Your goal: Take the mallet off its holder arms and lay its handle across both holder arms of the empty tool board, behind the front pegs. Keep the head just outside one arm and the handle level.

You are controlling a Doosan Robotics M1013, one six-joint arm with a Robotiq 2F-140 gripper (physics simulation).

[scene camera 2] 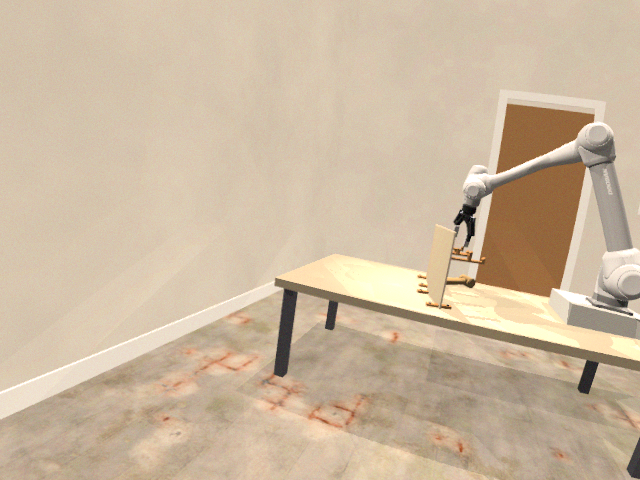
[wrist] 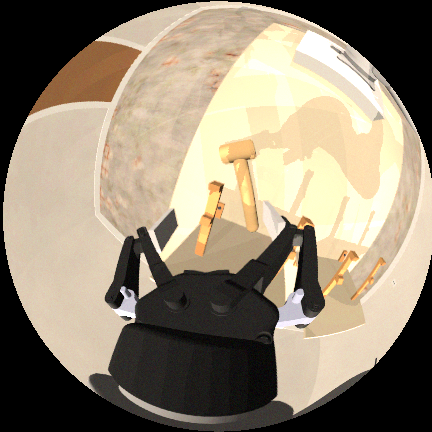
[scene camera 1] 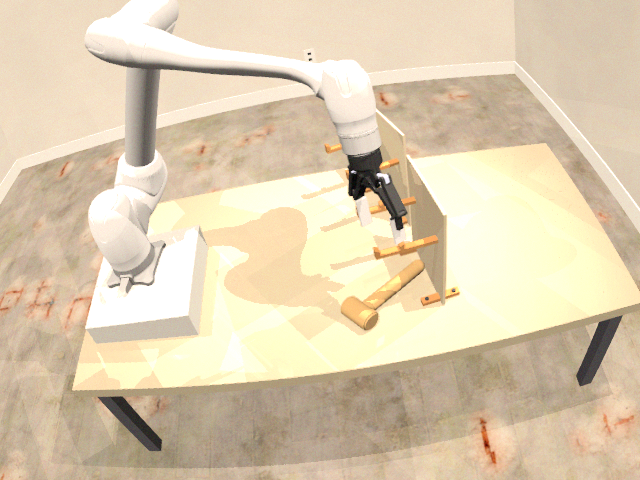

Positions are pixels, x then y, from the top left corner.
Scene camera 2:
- tool board: 443, 252
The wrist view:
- my gripper: 217, 213
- wooden mallet: 238, 152, on the table
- tool board: 215, 243
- tool board: 342, 311
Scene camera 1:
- my gripper: 383, 232
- wooden mallet: 363, 314
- tool board: 428, 219
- tool board: 393, 148
